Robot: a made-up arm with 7 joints.
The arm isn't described. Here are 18 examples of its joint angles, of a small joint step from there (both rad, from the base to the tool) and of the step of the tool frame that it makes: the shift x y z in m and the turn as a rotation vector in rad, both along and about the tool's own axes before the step.
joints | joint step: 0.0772 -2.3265 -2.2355 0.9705 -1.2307 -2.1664 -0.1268 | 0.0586 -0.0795 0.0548 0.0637 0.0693 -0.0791 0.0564
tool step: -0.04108 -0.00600 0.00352 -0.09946 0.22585 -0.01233
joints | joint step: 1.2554 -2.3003 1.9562 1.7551 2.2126 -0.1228 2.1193 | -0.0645 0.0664 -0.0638 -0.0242 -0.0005 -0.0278 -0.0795
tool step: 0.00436 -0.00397 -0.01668 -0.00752 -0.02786 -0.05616
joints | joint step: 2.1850 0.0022 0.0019 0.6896 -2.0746 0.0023 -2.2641 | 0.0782 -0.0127 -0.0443 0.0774 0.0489 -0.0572 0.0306
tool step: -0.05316 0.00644 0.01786 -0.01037 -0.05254 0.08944
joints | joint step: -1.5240 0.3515 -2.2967 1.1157 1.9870 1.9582 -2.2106 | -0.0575 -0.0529 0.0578 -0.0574 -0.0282 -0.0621 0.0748
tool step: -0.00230 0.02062 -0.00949 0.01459 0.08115 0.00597
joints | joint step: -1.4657 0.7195 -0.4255 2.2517 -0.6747 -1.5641 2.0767 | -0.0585 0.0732 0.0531 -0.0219 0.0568 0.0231 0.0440
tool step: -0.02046 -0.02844 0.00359 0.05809 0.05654 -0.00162
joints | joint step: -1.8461 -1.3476 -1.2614 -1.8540 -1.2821 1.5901 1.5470 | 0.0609 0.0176 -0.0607 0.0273 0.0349 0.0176 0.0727
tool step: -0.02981 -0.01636 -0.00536 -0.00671 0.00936 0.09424
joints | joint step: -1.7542 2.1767 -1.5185 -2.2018 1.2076 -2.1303 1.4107 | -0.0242 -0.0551 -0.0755 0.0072 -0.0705 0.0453 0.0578
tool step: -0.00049 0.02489 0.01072 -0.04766 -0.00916 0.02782
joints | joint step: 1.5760 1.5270 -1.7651 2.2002 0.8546 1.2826 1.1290 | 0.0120 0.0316 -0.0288 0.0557 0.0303 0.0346 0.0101
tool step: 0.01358 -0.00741 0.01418 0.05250 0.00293 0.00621
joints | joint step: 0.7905 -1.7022 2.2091 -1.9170 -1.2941 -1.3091 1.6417 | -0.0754 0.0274 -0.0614 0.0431 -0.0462 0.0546 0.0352
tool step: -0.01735 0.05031 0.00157 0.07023 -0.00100 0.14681
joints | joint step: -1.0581 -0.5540 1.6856 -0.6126 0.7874 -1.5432 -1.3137 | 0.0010 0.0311 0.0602 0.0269 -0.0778 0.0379 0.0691
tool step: 0.00484 0.02071 0.02098 0.08976 -0.04371 -0.02278
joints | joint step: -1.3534 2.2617 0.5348 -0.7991 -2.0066 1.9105 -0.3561 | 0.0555 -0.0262 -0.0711 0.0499 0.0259 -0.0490 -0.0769
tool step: -0.03815 0.00626 -0.09004 -0.11025 -0.18030 0.04560
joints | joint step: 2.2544 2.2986 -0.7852 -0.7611 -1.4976 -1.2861 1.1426 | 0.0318 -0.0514 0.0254 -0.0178 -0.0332 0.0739 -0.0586
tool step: 0.00137 -0.01211 0.01112 -0.00143 -0.13073 0.04533
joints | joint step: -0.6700 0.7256 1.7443 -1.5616 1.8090 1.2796 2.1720 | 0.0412 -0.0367 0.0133 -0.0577 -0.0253 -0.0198 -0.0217
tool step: 0.04525 -0.02288 -0.06084 -0.07457 0.01785 -0.08741
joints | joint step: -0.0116 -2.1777 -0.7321 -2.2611 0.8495 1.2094 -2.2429 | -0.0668 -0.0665 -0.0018 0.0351 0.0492 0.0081 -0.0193
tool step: 0.03457 0.04632 -0.04675 -0.06453 -0.09683 -0.08026
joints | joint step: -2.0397 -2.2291 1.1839 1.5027 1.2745 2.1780 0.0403 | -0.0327 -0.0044 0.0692 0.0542 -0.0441 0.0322 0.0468
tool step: 0.04826 0.02360 0.03050 0.06301 -0.00991 0.00403
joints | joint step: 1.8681 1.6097 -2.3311 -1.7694 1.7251 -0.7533 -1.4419 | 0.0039 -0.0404 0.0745 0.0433 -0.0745 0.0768 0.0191
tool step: -0.00723 -0.01400 0.08098 0.16993 -0.02430 -0.03431
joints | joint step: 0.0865 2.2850 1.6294 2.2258 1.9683 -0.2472 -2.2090 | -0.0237 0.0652 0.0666 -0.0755 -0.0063 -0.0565 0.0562
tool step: -0.01864 0.00653 -0.06138 -0.04443 0.07637 0.06181
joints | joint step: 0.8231 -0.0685 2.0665 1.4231 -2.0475 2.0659 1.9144 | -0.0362 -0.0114 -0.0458 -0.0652 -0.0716 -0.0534 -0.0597
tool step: -0.03143 0.03480 0.05067 0.13996 0.04088 0.00733
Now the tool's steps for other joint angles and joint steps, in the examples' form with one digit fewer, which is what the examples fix.
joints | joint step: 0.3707 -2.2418 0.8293 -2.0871 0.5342 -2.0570 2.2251 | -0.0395 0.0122 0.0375 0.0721 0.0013 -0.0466 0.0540
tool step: -0.0097 -0.0086 -0.0098 0.0015 -0.0202 0.0089
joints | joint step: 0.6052 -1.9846 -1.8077 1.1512 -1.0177 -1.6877 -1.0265 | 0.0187 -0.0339 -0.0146 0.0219 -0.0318 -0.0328 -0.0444
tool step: -0.0088 0.0026 -0.0156 -0.0731 -0.0786 -0.0029
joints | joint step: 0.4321 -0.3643 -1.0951 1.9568 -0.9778 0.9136 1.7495 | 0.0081 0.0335 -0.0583 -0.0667 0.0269 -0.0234 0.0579
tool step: 0.0251 0.0112 0.0439 0.0608 0.1280 -0.0655
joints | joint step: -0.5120 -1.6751 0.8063 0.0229 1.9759 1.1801 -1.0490 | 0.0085 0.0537 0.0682 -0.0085 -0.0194 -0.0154 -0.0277
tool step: -0.0371 -0.0435 -0.0488 -0.0552 -0.0349 0.0740
